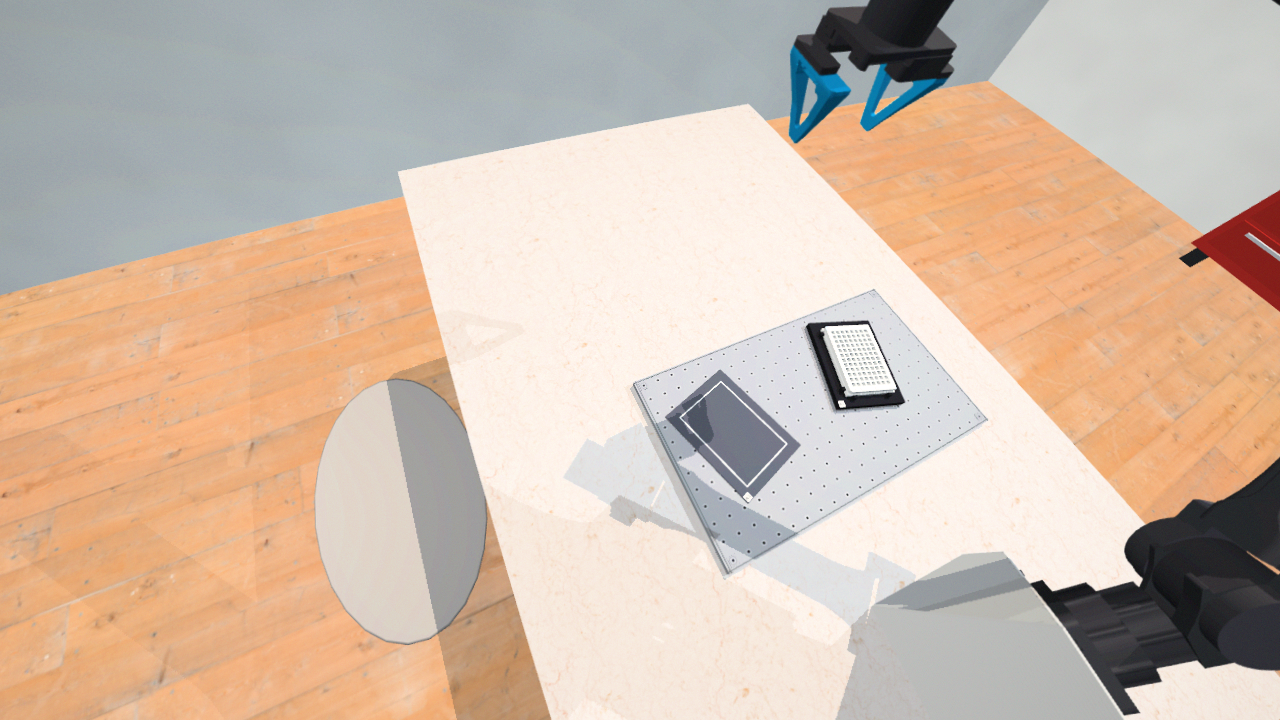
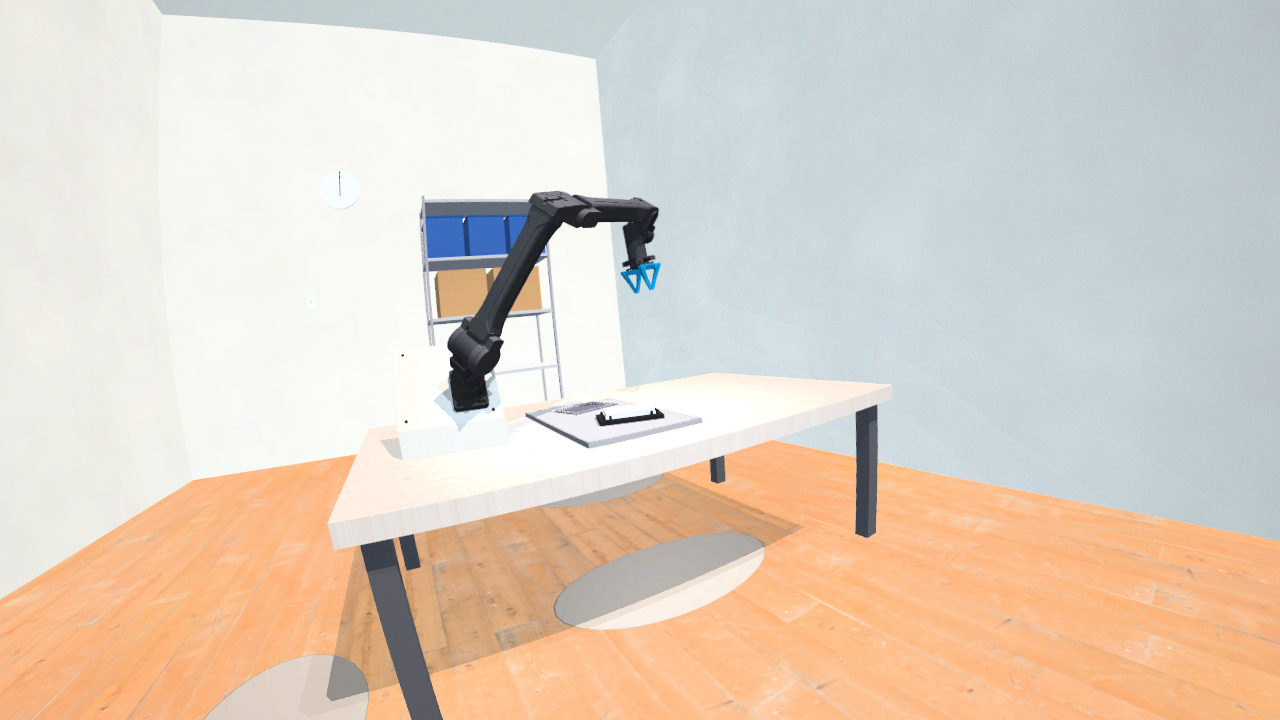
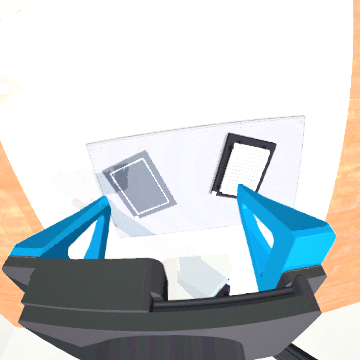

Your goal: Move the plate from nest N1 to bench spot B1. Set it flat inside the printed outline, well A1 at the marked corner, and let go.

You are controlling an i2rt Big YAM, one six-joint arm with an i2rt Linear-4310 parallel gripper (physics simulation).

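Frame: origin at the arm's base, x right, y up, z back, level; millimetres.
Where they show: gripper, between the fingertips: (image 1: pixel 829 133) (image 2: pixel 644 291) (image 3: pixel 171 196); arm's base, origin of its link: (image 1: pixel 1067 641) (image 2: pixel 468 390).
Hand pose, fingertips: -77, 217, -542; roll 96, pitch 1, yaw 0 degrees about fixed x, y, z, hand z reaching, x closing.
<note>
Each offset is from my fingertips to the top centre of the thing, as dx, dy, dz. "pt": to the spot under its first point. Level surfaces: height alone.
The white well plate {+152, -312, +153} (image 1: pixel 859 360) (image 2: pixel 631 411) (image 3: pixel 246 167) sits in the black nest N1 (image 1: pixel 868 402) (image 3: pixel 250 140). The nest has a small white corner mark {+80, -326, +212} (image 1: pixel 841 403). Spot B1 is a dark grey patch {pt -111, -337, +200} (image 1: pixel 733 438) (image 3: pixel 142 187) with a white printed outline {pt -61, -336, +174} (image 1: pixel 753 412) (image 3: pixel 157 179) and a white square {pt -132, -336, +284} (image 1: pixel 747 497) (image 3: pixel 137 216) at one corner. A shadow covers part of it. My gripper (image 1: pixel 830 134) (image 2: pixel 644 290) (image 3: pixel 171 196) is open and empty, pointing down, high above the table and apart from the plate. Well A1 cannot be made out.
The nest and B1 are on a grey perforated board {+52, -338, +193} (image 1: pixel 930 394) (image 3: pixel 195 150) on the pale table {dy -351} (image 1: pixel 581 268) (image 2: pixel 769 394). The arm's base stands on a pale block (image 1: pixel 948 653) (image 2: pixel 447 436) beside the board. A shelf rack (image 2: pixel 487 263) stands behind the arm.
</note>
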